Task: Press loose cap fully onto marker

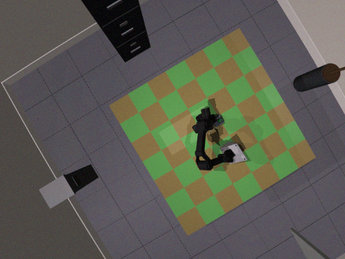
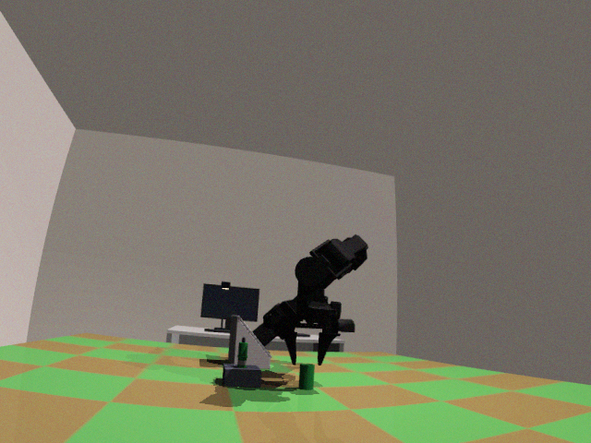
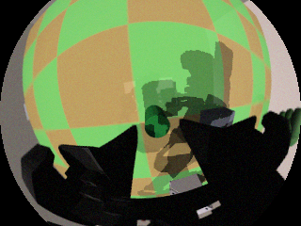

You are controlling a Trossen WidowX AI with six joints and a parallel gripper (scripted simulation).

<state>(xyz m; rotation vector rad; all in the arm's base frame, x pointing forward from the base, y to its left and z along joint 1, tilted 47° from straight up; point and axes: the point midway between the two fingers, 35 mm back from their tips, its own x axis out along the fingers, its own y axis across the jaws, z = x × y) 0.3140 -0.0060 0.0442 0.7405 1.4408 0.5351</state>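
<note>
My gripper tip is 2 cm above the green cap. Also, from my gripper tip: dark grey holder block: 12 cm to the right, 6 cm behind, 3 cm below.
</note>
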